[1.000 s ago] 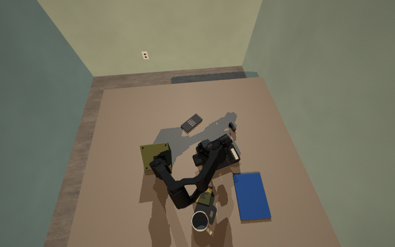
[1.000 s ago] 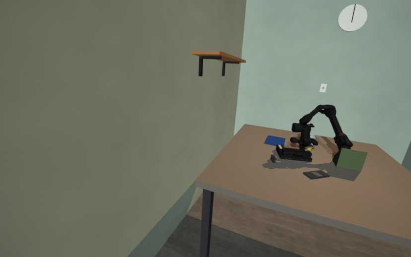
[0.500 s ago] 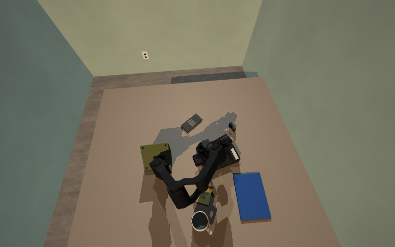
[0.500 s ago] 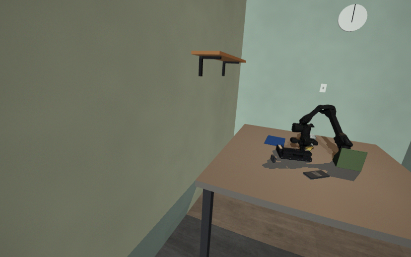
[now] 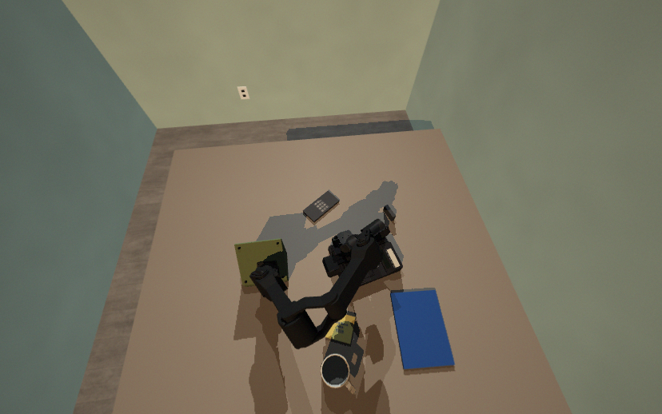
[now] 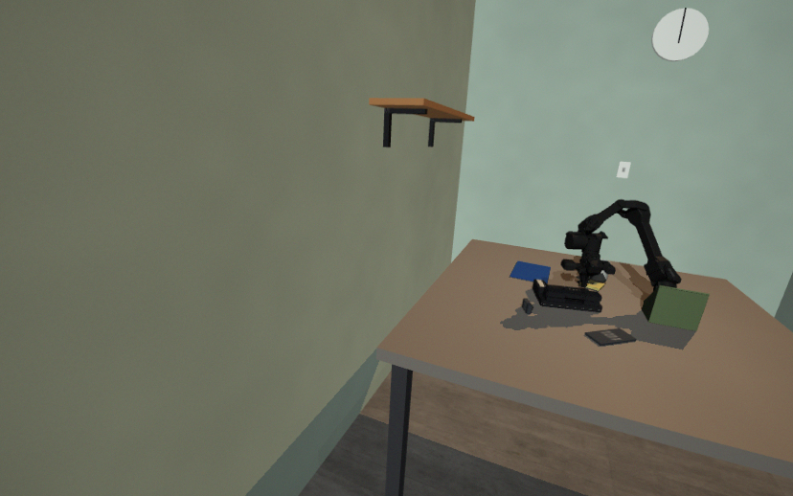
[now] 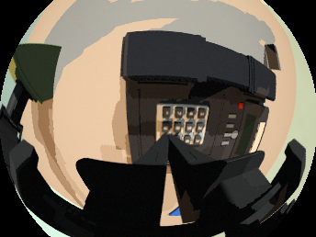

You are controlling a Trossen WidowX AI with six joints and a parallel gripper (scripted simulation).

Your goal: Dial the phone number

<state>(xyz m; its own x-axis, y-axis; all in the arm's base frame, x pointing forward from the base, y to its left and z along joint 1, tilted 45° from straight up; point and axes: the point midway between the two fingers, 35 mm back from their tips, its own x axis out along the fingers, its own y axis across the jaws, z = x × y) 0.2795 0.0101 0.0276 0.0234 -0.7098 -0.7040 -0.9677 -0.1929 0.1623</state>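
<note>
Right now my hand is 6 cm short of the black desk phone, 4 cm to the right of it and 7 cm above it. The rest, counted from my hand: handset (4 cm ahead, 8 cm to the left, 4 cm below); yellow note (6 cm behind, 18 cm to the right, 8 cm below); black remote (8 cm behind, 28 cm to the left, 8 cm below).
</note>
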